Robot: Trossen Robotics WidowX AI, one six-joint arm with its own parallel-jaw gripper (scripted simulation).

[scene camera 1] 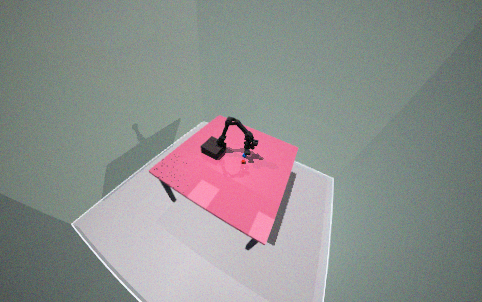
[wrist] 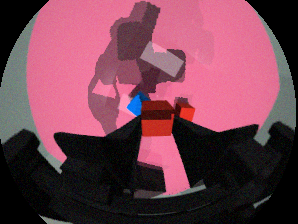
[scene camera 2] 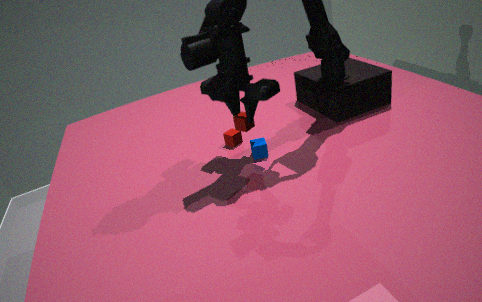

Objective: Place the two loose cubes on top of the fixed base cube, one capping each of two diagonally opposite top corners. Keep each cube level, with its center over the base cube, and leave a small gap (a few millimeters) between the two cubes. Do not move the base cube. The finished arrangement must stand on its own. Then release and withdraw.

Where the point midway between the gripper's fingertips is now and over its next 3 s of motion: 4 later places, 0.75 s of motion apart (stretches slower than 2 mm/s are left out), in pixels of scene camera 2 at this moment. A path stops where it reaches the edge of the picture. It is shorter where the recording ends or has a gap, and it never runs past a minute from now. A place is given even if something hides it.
The gripper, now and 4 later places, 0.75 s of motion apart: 244, 121; 250, 129; 253, 138; 251, 128; 232, 109
